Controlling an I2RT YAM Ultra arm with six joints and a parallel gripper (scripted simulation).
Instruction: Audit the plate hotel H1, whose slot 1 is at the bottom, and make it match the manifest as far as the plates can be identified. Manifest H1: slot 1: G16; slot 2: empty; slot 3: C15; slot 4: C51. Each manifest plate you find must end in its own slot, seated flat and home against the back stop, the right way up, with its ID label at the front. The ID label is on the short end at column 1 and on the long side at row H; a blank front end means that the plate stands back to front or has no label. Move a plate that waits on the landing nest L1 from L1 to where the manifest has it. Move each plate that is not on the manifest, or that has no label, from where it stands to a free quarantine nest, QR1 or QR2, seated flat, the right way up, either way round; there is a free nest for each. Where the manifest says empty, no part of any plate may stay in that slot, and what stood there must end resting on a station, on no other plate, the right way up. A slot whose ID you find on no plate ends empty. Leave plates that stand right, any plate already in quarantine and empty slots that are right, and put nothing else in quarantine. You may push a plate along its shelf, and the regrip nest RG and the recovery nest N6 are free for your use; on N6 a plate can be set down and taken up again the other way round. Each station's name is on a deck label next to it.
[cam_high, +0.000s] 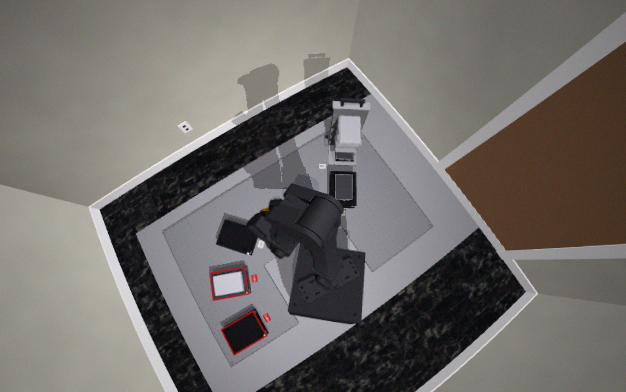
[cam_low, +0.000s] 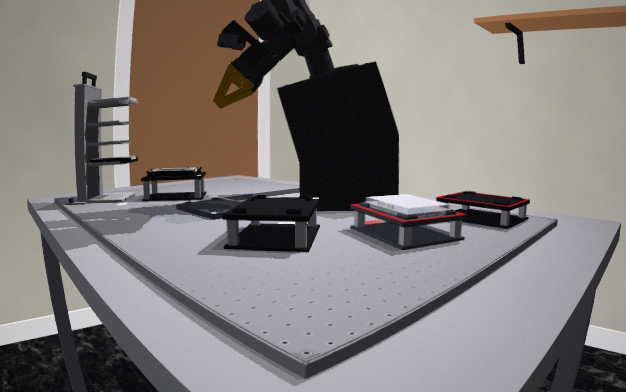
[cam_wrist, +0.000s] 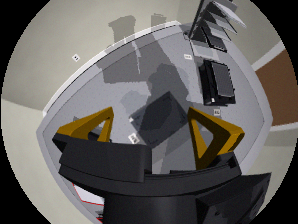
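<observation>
My gripper is now 290 mm to the left of the pinned nest and 170 mm above it. Also, from my hand: red-rimmed quarantine nest: 150 mm behind, 360 mm to the left, 190 mm below; then H1 deck label: 160 mm ahead, 270 mm to the right, 230 mm below; then grey plate hotel H1: 230 mm ahead, 420 mm to the right, 70 mm below.
</observation>
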